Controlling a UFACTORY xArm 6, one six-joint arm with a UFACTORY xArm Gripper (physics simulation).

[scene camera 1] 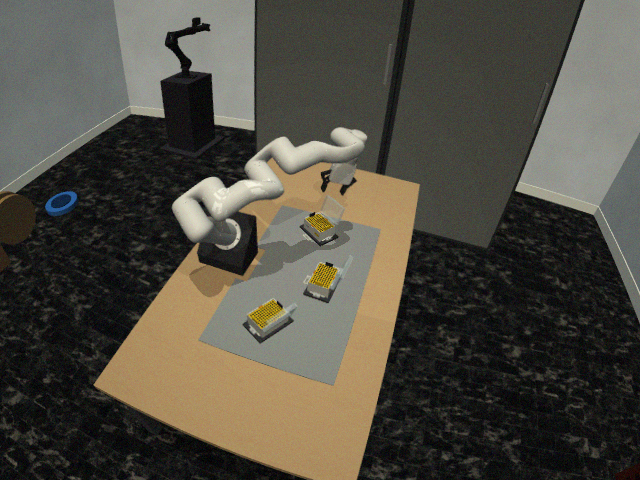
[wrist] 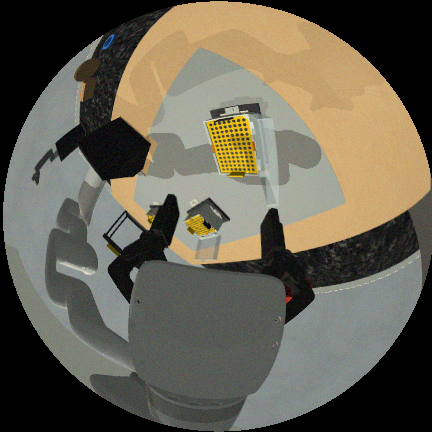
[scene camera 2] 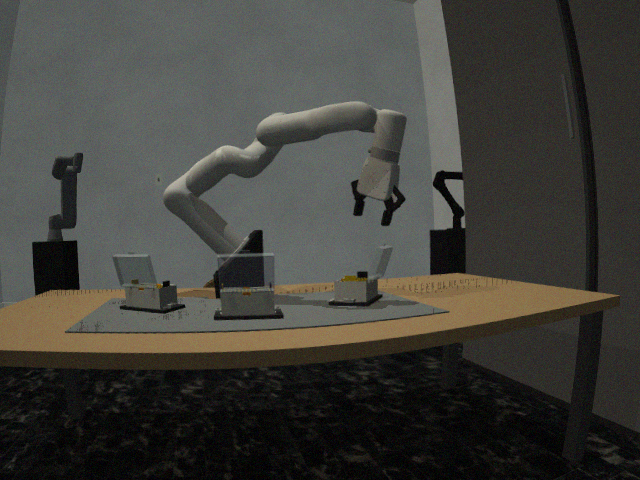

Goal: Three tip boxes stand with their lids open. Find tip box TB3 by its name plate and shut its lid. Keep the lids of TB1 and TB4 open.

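Places are measured from the arm's base along level axes (x left, y back, z up), in millimetres.
Where they show: gripper, fingertip midpoint: (scene camera 1: 331, 192) (wrist: 221, 209) (scene camera 2: 370, 220); arm's base, origin of the base link: (scene camera 1: 226, 234) (wrist: 104, 161) (scene camera 2: 236, 252).
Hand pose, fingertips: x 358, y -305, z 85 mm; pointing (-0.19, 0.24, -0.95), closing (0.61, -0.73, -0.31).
Things, the pixels of their top centre, and the offset from my fingertips. Level surfaces: height alone.
- far box, middle of its top: (wrist: 228, 149) (scene camera 2: 356, 273) (scene camera 1: 319, 219) dx -34, dy +30, dz -138 mm
- middle box, middle of its top: (scene camera 2: 246, 283) (wrist: 196, 229) (scene camera 1: 324, 272) dx -323, dy -111, dz -138 mm
- grey mat, its level: dz -213 mm
- wooden table, its level: dz -216 mm
Three tip boxes with yellow tip racks stand with clear lids open; no name plate is readable. The far box (scene camera 1: 319, 223) (scene camera 2: 354, 290) (wrist: 233, 145) has its lid (scene camera 1: 332, 208) (scene camera 2: 383, 260) (wrist: 270, 155) raised. The middle box (scene camera 1: 323, 277) (scene camera 2: 247, 303) (wrist: 201, 225) has its lid (scene camera 1: 347, 269) (scene camera 2: 258, 266) (wrist: 207, 248) upright. The near box (scene camera 1: 267, 316) (scene camera 2: 149, 296) also has its lid (scene camera 1: 291, 310) (scene camera 2: 135, 269) up; a finger partly hides this box in the wrist view. My gripper (scene camera 1: 333, 190) (scene camera 2: 371, 217) (wrist: 221, 209) is open and empty, above the level of the far box's lid.
The boxes stand on a grey mat (scene camera 1: 310, 356) (scene camera 2: 155, 322) on a wooden table (scene camera 1: 232, 403) (scene camera 2: 336, 343). The arm's black base block (scene camera 1: 227, 255) stands beside the mat. A tall grey cabinet (scene camera 1: 325, 67) stands behind the table's far end.
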